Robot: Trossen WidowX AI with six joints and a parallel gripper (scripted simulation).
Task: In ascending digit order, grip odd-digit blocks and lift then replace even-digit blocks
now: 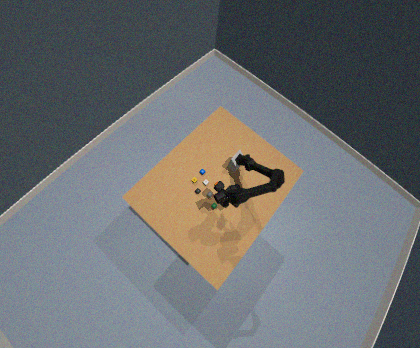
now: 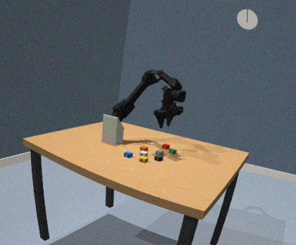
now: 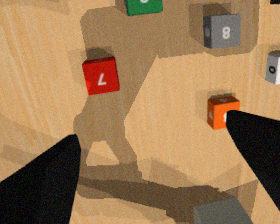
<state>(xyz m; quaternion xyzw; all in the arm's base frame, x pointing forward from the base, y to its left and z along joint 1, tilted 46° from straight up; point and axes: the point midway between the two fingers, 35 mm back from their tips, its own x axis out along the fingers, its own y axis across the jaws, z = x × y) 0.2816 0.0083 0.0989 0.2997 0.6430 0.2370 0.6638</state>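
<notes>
The white block lies 180 mm to the right of my gripper tip, 120 mm below it and 30 mm behind it. Round my gripper tip: green block 120 mm below, 80 mm ahead, 20 mm to the right; then grey block 120 mm below, 100 mm to the right, 30 mm ahead; then red block 120 mm below, 30 mm to the left, 10 mm ahead.
</notes>
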